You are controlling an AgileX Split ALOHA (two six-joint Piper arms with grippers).
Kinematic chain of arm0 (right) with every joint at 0, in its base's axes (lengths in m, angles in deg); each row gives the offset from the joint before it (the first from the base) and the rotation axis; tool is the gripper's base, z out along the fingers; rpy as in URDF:
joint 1: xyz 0 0 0.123 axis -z
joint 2: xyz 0 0 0 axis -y
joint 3: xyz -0.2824 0 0.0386 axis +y
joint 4: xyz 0.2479 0 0.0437 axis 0.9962 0 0.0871
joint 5: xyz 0 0 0 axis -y
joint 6: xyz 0.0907 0 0.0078 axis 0.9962 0 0.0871
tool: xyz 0 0 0 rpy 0 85 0
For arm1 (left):
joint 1: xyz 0 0 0.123 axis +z
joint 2: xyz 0 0 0 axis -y
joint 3: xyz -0.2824 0 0.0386 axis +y
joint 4: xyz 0.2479 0 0.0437 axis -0.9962 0 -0.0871
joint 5: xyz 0 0 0 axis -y
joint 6: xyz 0.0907 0 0.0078 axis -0.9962 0 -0.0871
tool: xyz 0 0 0 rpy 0 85 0
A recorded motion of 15 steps. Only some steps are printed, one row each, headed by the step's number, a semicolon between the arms.
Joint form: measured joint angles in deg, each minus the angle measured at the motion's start. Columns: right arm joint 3, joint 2, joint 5, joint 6, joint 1, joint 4; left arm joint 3, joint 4, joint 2, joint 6, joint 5, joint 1.
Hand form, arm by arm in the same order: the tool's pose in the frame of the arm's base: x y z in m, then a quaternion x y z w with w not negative. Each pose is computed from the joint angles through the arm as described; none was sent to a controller.
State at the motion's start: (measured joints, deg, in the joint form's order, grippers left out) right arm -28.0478 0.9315 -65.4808 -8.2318 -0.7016 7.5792; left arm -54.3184 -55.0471 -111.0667 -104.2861 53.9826 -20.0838
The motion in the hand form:
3: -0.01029 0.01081 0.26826 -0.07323 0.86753 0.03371 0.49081; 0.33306 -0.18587 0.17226 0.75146 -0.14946 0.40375 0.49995
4: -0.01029 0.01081 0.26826 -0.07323 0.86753 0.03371 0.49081; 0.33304 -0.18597 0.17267 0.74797 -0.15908 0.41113 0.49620
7: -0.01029 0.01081 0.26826 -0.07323 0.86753 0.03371 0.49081; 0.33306 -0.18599 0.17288 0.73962 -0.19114 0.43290 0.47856
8: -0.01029 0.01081 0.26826 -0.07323 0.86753 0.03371 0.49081; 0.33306 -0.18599 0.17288 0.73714 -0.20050 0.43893 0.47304
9: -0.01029 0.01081 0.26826 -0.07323 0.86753 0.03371 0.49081; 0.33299 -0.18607 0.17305 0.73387 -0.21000 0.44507 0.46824
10: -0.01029 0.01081 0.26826 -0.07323 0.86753 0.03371 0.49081; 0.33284 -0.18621 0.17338 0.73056 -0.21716 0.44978 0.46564
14: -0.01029 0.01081 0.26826 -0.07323 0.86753 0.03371 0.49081; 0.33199 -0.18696 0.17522 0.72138 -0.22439 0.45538 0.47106
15: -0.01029 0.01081 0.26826 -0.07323 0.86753 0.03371 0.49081; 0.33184 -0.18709 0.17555 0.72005 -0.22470 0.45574 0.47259
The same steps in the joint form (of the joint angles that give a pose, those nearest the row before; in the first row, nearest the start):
3: 0.00 0.00 0.00 0.00 0.00 0.00; 0.00 0.24 -0.20 -5.13 0.12 0.00
4: 0.00 0.00 0.00 0.00 0.00 0.00; 0.00 0.37 -0.20 -6.69 0.36 0.00
7: 0.00 0.00 0.00 0.00 0.00 0.00; 0.00 0.46 -0.20 -11.71 0.48 0.00
8: 0.00 0.00 0.00 0.00 0.00 0.00; 0.00 0.46 -0.20 -13.16 0.48 0.00
9: 0.00 0.00 0.00 0.00 0.00 0.00; 0.00 0.46 -0.20 -14.61 0.60 0.00
10: 0.00 0.00 0.00 0.00 0.00 0.00; 0.00 0.46 -0.20 -15.68 0.85 0.00
14: 0.00 0.00 0.00 0.00 0.00 0.00; 0.00 0.46 -0.20 -16.53 2.21 0.00
15: 0.00 0.00 0.00 0.00 0.00 0.00; 0.00 0.46 -0.20 -16.53 2.45 0.00

